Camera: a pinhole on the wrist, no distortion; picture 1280 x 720 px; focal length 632.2 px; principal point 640.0 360.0 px. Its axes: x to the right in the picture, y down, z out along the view. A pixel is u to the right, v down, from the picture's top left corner.
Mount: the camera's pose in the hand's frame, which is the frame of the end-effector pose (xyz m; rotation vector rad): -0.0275 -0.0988 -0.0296 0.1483 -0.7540 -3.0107
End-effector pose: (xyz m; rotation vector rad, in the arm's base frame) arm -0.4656 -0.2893 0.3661 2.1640 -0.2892 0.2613
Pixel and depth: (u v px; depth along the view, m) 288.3 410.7 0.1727
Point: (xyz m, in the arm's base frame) -0.3991 -0.3932 0.2847
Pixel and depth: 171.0 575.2 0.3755
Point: -0.2268 -0.6166 0.1962
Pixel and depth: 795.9 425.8 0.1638
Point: -0.5241 -0.3556 0.2440
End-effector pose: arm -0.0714 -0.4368 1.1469 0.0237 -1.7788 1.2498
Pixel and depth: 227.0 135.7 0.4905
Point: -0.5846 -0.4388 1.0736
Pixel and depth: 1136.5 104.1 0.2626
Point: -0.0642 -0.6047 0.8850
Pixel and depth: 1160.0 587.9 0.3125
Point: -0.0446 -0.8189 0.9671
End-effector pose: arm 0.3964 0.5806 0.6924 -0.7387 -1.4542 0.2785
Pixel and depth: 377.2 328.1 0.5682
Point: 0.0142 0.9600 0.6616
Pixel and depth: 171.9 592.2 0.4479
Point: -0.0223 0.8561 0.8825
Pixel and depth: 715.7 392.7 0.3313
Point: 0.1387 0.6263 0.5751
